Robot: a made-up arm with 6 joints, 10 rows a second.
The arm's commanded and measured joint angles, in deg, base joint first. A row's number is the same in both.
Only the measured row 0 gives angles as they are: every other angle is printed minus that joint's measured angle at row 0.
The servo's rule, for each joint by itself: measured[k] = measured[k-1] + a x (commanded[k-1-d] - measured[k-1]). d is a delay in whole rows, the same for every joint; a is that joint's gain. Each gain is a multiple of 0.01, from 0.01 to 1. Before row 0 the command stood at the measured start. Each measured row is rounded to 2 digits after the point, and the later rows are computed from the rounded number. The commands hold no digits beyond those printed.
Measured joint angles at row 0:
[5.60 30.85 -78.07 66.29 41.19 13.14]
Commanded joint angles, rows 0 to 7:
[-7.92 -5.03 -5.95 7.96 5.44 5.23]
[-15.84 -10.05 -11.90 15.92 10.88 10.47]
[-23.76 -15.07 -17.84 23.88 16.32 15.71]
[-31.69 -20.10 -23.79 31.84 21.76 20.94]
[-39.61 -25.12 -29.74 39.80 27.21 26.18]
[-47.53 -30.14 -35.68 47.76 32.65 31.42]
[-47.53 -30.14 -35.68 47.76 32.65 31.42]
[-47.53 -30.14 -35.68 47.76 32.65 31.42]
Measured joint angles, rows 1 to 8:
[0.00 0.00 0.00 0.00 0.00 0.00]
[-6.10 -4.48 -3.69 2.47 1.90 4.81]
[-13.60 -9.44 -8.78 6.64 5.04 10.02]
[-21.42 -14.45 -14.40 11.98 8.99 15.25]
[-29.33 -19.48 -20.22 18.14 13.46 20.48]
[-37.25 -24.50 -26.12 24.85 18.27 25.72]
[-45.17 -29.52 -32.05 31.95 23.30 30.96]
[-46.99 -30.07 -34.30 36.85 26.57 31.38]
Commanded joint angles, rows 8 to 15:
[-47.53 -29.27 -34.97 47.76 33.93 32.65]
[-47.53 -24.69 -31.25 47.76 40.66 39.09]
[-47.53 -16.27 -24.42 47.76 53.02 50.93]
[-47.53 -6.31 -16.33 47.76 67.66 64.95]
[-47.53 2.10 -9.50 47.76 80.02 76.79]
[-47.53 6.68 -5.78 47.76 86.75 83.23]
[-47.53 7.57 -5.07 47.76 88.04 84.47]
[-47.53 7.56 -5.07 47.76 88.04 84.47]
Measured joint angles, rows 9 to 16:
[-47.41 -30.13 -35.16 40.23 28.70 31.42]
[-47.50 -29.36 -35.04 42.56 30.53 32.55]
[-47.52 -25.20 -32.69 44.17 34.08 38.57]
[-47.53 -17.25 -27.56 45.28 40.71 49.94]
[-47.53 -7.51 -20.60 46.05 50.14 63.75]
[-47.53 1.04 -13.72 46.58 60.60 75.75]
[-47.53 6.06 -8.80 46.95 69.75 82.63]
[-47.53 7.40 -6.49 47.20 76.15 84.32]

